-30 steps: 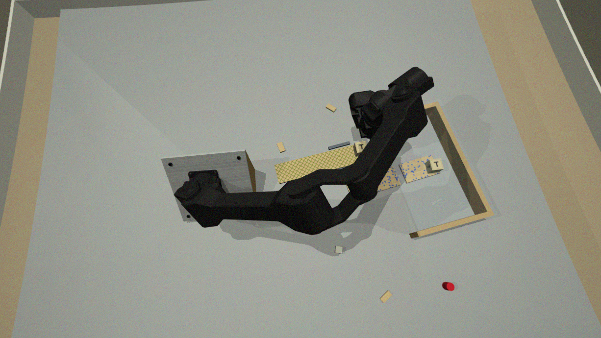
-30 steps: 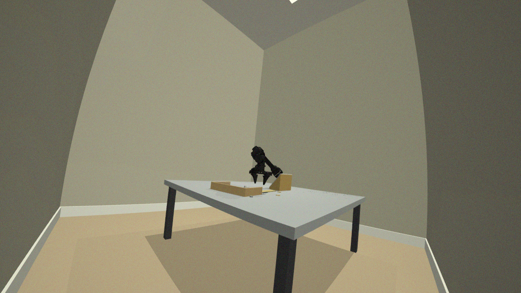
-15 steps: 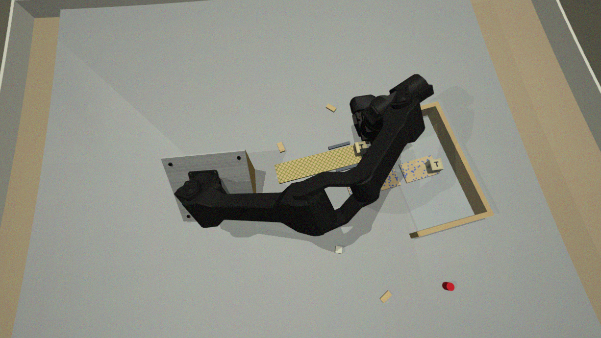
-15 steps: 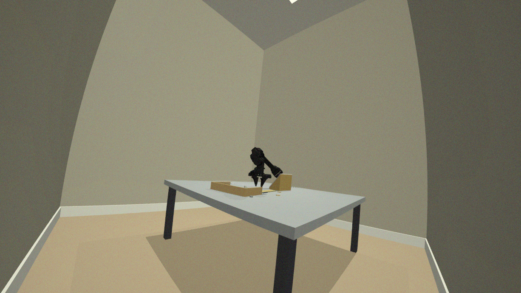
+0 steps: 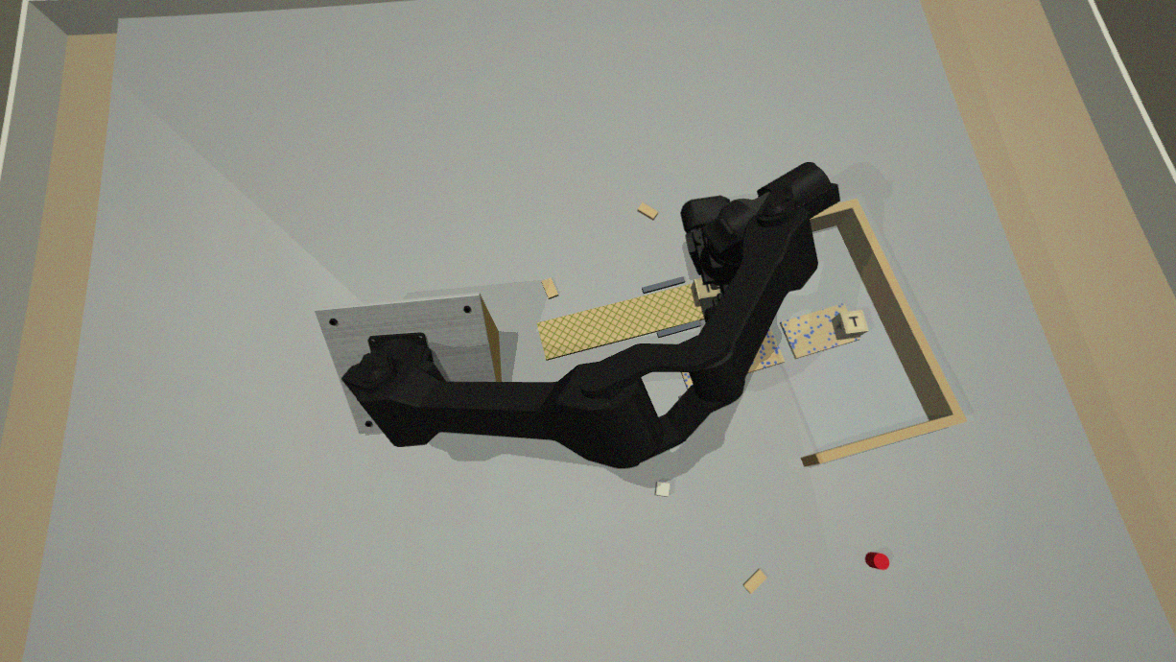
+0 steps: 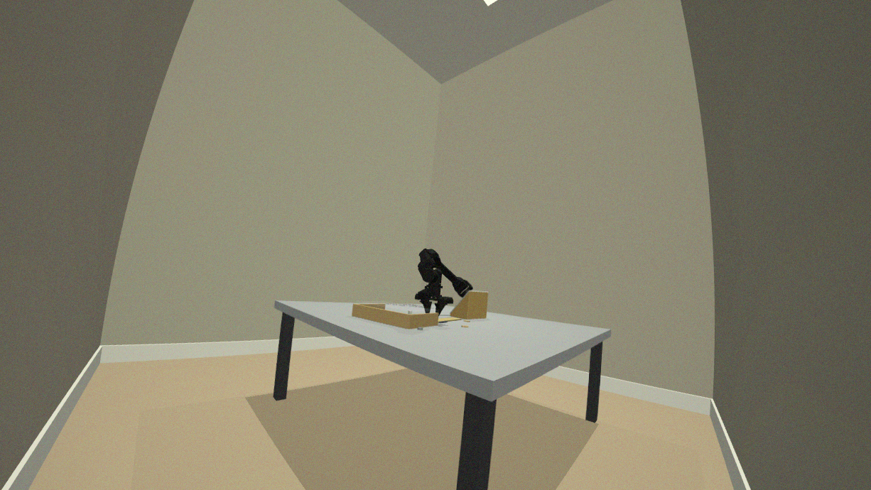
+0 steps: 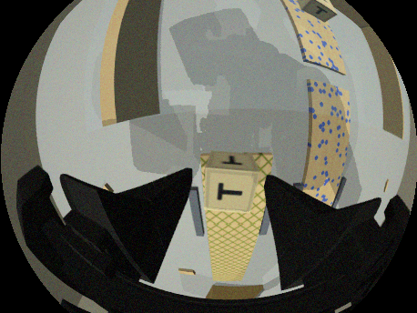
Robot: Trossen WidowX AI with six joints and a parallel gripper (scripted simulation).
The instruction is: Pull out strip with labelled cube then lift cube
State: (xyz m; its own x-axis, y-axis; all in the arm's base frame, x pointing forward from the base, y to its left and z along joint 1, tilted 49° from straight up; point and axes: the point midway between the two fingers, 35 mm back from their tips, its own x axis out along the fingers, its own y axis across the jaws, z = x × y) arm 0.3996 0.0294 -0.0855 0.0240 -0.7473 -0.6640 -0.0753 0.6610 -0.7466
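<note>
The cross-hatched strip is 11 cm behind my gripper tip, 3 cm to the right of it and 2 cm below it. Round my gripper tip: red cylinder: 16 cm ahead, 36 cm to the right, 1 cm below.
</note>
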